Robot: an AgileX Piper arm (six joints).
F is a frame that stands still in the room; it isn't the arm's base.
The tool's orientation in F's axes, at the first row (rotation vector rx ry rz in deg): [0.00, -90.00, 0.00]
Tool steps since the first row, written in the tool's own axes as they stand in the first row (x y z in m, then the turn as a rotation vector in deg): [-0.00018, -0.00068, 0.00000, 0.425, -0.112, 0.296]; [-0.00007, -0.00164, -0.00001, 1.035, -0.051, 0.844]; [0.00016, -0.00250, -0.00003, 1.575, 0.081, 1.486]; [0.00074, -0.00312, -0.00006, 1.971, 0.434, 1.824]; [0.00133, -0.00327, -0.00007, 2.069, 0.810, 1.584]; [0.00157, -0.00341, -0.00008, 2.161, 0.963, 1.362]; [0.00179, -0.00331, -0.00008, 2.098, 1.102, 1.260]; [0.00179, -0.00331, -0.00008, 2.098, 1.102, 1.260]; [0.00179, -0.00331, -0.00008, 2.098, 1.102, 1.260]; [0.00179, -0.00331, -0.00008, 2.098, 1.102, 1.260]
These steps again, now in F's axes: [0.00000, -0.00068, -0.00018, -0.296, -0.112, 0.425]; [0.00001, -0.00164, -0.00007, -0.844, -0.051, 1.035]; [0.00003, -0.00250, 0.00016, -1.486, 0.081, 1.575]; [0.00006, -0.00312, 0.00074, -1.824, 0.434, 1.971]; [0.00007, -0.00327, 0.00133, -1.584, 0.810, 2.069]; [0.00008, -0.00341, 0.00157, -1.362, 0.963, 2.161]; [0.00008, -0.00331, 0.00179, -1.260, 1.102, 2.098]; [0.00008, -0.00331, 0.00179, -1.260, 1.102, 2.098]; [0.00008, -0.00331, 0.00179, -1.260, 1.102, 2.098]; [0.00008, -0.00331, 0.00179, -1.260, 1.102, 2.098]
